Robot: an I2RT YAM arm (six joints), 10 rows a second.
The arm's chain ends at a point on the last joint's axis. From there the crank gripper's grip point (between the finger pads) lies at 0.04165 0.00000 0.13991 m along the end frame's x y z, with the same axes.
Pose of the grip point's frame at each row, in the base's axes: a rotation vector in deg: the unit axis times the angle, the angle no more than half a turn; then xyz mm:
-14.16 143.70 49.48 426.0 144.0 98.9
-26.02 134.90 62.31 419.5 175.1 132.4
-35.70 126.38 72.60 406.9 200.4 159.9
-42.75 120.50 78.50 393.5 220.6 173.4
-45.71 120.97 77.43 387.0 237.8 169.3
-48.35 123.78 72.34 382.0 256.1 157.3
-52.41 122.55 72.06 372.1 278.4 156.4
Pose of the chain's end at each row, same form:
-14.16 143.70 49.48 409.7 58.1 215.8
-26.02 134.90 62.31 411.3 70.2 233.6
-35.70 126.38 72.60 409.8 82.9 246.5
-42.75 120.50 78.50 406.1 97.9 251.4
-45.71 120.97 77.43 402.1 117.6 250.7
-48.35 123.78 72.34 395.7 142.8 248.3
-52.41 122.55 72.06 388.6 166.6 248.9

